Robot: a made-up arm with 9 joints.
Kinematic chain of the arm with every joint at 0, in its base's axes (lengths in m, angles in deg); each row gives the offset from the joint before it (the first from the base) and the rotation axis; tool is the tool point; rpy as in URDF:
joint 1: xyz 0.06 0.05 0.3 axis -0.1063 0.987 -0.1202
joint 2: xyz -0.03 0 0.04 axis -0.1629 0.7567 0.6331
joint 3: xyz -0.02 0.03 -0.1 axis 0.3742 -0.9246 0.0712
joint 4: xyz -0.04 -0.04 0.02 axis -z
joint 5: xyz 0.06 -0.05 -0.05 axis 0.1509 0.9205 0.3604
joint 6: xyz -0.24 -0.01 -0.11 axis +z
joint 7: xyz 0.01 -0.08 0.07 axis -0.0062 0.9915 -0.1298
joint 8: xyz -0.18 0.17 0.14 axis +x
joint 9: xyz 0 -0.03 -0.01 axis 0.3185 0.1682 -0.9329
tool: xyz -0.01 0 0.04 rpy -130.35 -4.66 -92.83
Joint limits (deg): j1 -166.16..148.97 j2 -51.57..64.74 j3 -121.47..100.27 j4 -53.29..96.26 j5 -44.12..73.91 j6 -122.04..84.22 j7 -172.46..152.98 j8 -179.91..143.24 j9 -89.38..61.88
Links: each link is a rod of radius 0.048 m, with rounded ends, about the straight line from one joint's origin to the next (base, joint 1, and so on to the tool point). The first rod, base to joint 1, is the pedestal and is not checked.
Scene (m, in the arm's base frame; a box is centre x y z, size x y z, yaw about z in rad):
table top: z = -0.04
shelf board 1: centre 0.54 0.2 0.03 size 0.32 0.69 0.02 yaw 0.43
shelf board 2: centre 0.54 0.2 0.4 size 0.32 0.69 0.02 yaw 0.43
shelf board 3: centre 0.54 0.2 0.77 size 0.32 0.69 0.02 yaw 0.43
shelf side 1: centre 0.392 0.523 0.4 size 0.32 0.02 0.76 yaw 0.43
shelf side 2: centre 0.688 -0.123 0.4 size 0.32 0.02 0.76 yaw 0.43
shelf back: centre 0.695 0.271 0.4 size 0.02 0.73 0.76 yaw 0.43
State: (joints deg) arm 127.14 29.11 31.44 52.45 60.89 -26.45 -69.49 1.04 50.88
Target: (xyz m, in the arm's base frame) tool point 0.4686 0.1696 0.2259
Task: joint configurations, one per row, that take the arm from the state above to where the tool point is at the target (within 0.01 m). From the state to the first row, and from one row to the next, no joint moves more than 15 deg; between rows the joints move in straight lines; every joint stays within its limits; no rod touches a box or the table.
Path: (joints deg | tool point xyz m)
1: 119.23 27.85 35.98 52.49 64.15 -37.81 -60.23 0.85 50.80 | 0.4416 0.1147 0.5694
2: 111.33 26.59 40.53 52.53 67.40 -49.16 -50.97 0.66 50.72 | 0.3892 0.0927 0.5747
3: 103.42 25.32 45.07 52.58 70.66 -60.52 -41.71 0.48 50.64 | 0.3311 0.0642 0.5702
4: 95.52 24.06 49.61 52.62 73.91 -71.88 -32.44 0.29 50.56 | 0.2695 0.0302 0.5552
5: 90.01 14.42 52.29 59.89 59.37 -73.43 -35.42 -2.46 50.25 | 0.1874 0.1446 0.5710
6: 84.50 4.78 54.96 67.17 44.83 -74.98 -38.40 -5.21 49.95 | 0.1247 0.2338 0.5100
7: 78.99 -4.85 57.64 74.44 30.29 -76.54 -41.38 -7.96 49.65 | 0.1113 0.2747 0.4068
8: 73.48 -14.49 60.31 81.71 15.75 -78.09 -44.36 -10.71 49.34 | 0.1494 0.2581 0.3063
9: 67.97 -24.13 62.99 88.99 1.21 -79.64 -47.34 -13.47 49.04 | 0.2159 0.1885 0.2428
10: 62.46 -33.77 65.66 96.26 -13.33 -81.20 -50.31 -16.22 48.73 | 0.2762 0.0814 0.2259
11: 58.19 -38.22 67.83 96.26 -15.05 -67.96 -57.62 -15.36 48.92 | 0.3340 0.1153 0.2234
12: 53.91 -42.67 70.00 96.26 -16.76 -54.72 -64.93 -14.49 49.10 | 0.3844 0.1450 0.2228
13: 49.63 -47.12 72.17 96.26 -18.48 -41.48 -72.24 -13.63 49.28 | 0.4288 0.1645 0.2230
14: 45.35 -51.57 74.34 96.26 -20.20 -28.24 -79.54 -12.77 49.47 | 0.4686 0.1696 0.2259

